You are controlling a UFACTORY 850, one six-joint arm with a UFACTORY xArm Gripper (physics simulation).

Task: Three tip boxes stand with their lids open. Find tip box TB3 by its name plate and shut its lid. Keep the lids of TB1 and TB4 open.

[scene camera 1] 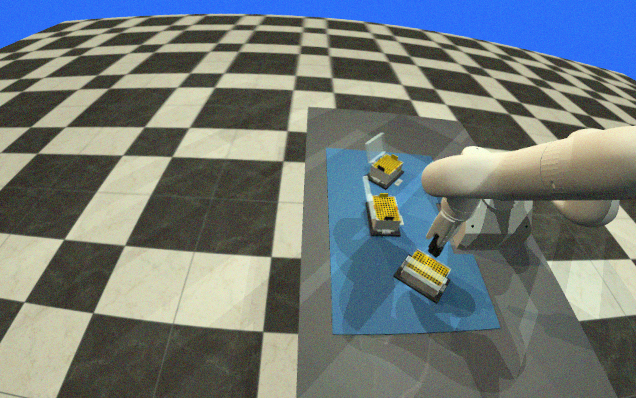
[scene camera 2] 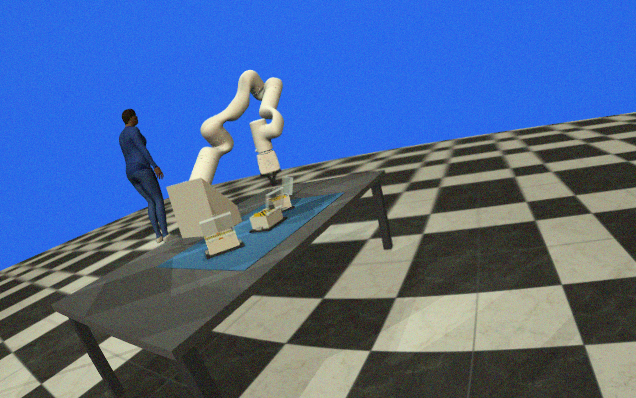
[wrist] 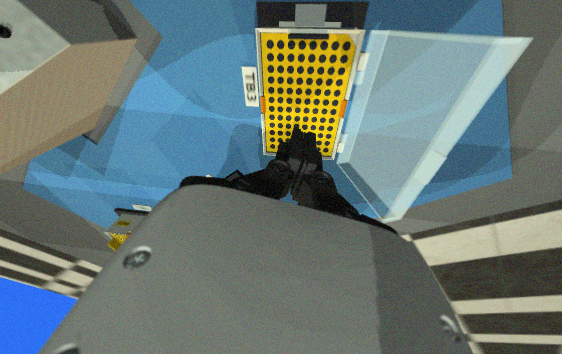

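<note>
Tip box TB3 (scene camera 1: 431,266) (scene camera 2: 222,243) (wrist: 309,90), with a yellow rack, is nearest in both scene views; its name plate (wrist: 250,87) reads TB3 in the wrist view. Its clear lid (scene camera 2: 216,219) (wrist: 425,110) stands open, on the right in the wrist view. My gripper (scene camera 1: 435,254) (scene camera 2: 272,181) (wrist: 298,146) is shut and empty, above the end of TB3 that lies lowest in the wrist view, with the lid to its right. The middle box (scene camera 1: 385,216) (scene camera 2: 266,220) and far box (scene camera 1: 386,170) (scene camera 2: 283,202) also have open lids. Their plates are unreadable.
The boxes stand on a blue mat (scene camera 1: 360,300) (scene camera 2: 257,255) on a grey table (scene camera 1: 340,365) (scene camera 2: 125,305). The robot base (scene camera 2: 192,210) (wrist: 55,105) is beside the mat, left of TB3 in the wrist view. A person (scene camera 2: 139,150) stands beyond the table.
</note>
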